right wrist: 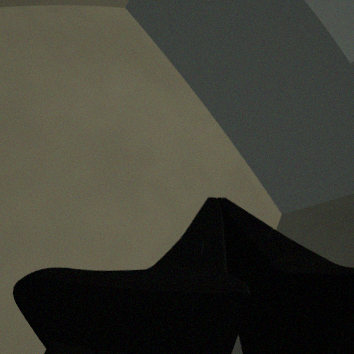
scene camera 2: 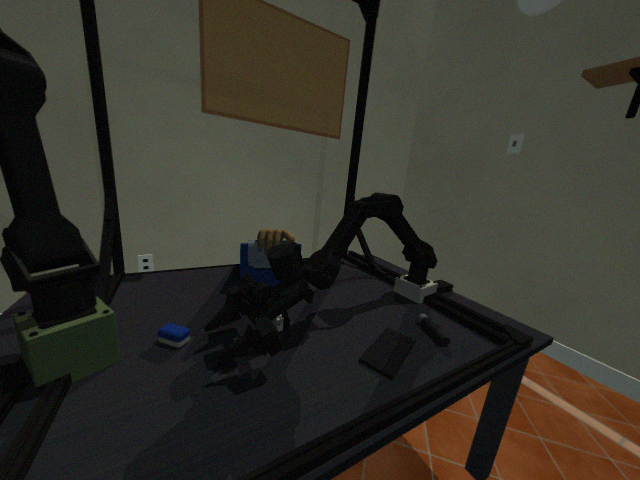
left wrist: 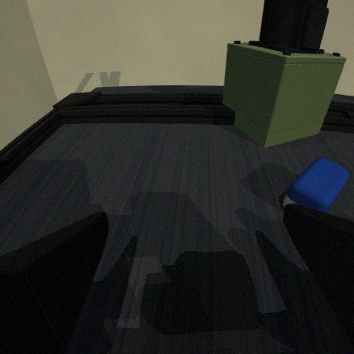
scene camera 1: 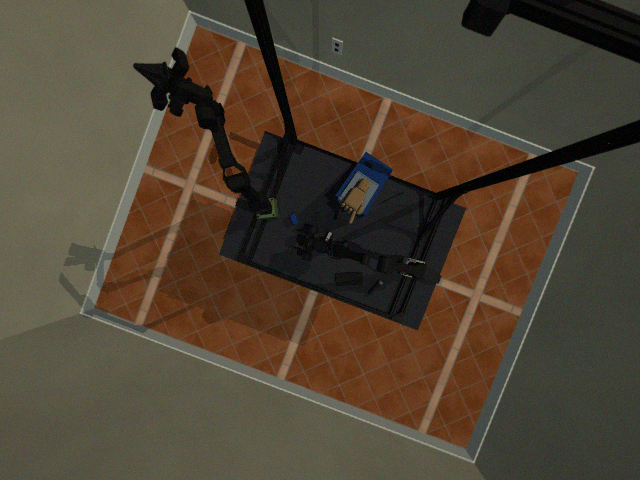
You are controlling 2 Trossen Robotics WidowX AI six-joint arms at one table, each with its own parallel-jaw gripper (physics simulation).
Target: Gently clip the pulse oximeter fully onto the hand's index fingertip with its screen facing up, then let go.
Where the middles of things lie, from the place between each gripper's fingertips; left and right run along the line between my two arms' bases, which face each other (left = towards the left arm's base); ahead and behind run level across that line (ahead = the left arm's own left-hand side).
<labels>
My left gripper is now 100 mm past the blue and white pulse oximeter (left wrist: 316,187), 60 mm to the left of it and 30 mm above it. From my left hand the other things lie so: hand support base (scene camera 1: 379,173) (410 mm behind, 230 mm to the left, 10 mm below).
I see my right gripper 210 mm short of the blue and white pulse oximeter, 450 mm to the right of it and 720 mm above it. From my right hand the other things lie so: hand support base (110 mm behind, 740 mm to the left, 700 mm below).
</labels>
